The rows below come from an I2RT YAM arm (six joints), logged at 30 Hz.
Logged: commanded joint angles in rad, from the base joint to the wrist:
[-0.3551, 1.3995, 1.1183, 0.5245, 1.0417, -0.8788]
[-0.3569, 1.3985, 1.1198, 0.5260, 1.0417, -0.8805]
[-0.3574, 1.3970, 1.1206, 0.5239, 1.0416, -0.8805]
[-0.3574, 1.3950, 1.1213, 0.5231, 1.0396, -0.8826]
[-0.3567, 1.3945, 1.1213, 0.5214, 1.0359, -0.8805]
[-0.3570, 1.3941, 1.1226, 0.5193, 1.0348, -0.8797]
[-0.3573, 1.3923, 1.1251, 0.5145, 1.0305, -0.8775]
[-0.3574, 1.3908, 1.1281, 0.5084, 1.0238, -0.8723]
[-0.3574, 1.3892, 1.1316, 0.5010, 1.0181, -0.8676]
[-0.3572, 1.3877, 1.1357, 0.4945, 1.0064, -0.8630]
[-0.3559, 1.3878, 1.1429, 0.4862, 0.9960, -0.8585]
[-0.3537, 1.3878, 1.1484, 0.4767, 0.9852, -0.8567]
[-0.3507, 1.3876, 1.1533, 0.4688, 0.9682, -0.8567]
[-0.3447, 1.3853, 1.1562, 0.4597, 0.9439, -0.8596]
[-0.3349, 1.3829, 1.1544, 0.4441, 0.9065, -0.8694]
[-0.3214, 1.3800, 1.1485, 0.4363, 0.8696, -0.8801]
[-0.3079, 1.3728, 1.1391, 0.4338, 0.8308, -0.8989]
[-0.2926, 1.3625, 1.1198, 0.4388, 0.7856, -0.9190]
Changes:
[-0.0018, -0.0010, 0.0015, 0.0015, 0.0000, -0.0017]
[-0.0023, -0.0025, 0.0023, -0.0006, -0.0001, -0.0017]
[-0.0023, -0.0045, 0.0030, -0.0014, -0.0021, -0.0038]
[-0.0016, -0.0050, 0.0030, -0.0031, -0.0058, -0.0017]
[-0.0019, -0.0054, 0.0043, -0.0052, -0.0069, -0.0009]
[-0.0022, -0.0072, 0.0068, -0.0100, -0.0112, 0.0013]
[-0.0023, -0.0087, 0.0098, -0.0161, -0.0179, 0.0065]
[-0.0023, -0.0103, 0.0133, -0.0235, -0.0236, 0.0112]
[-0.0021, -0.0118, 0.0174, -0.0300, -0.0353, 0.0158]
[-0.0008, -0.0117, 0.0246, -0.0383, -0.0457, 0.0203]
[0.0014, -0.0117, 0.0301, -0.0478, -0.0565, 0.0221]
[0.0044, -0.0119, 0.0350, -0.0557, -0.0735, 0.0221]
[0.0104, -0.0142, 0.0379, -0.0648, -0.0978, 0.0192]
[0.0202, -0.0166, 0.0361, -0.0804, -0.1352, 0.0094]
[0.0337, -0.0195, 0.0302, -0.0882, -0.1721, -0.0013]
[0.0472, -0.0267, 0.0208, -0.0907, -0.2109, -0.0201]
[0.0625, -0.0370, 0.0015, -0.0857, -0.2561, -0.0402]

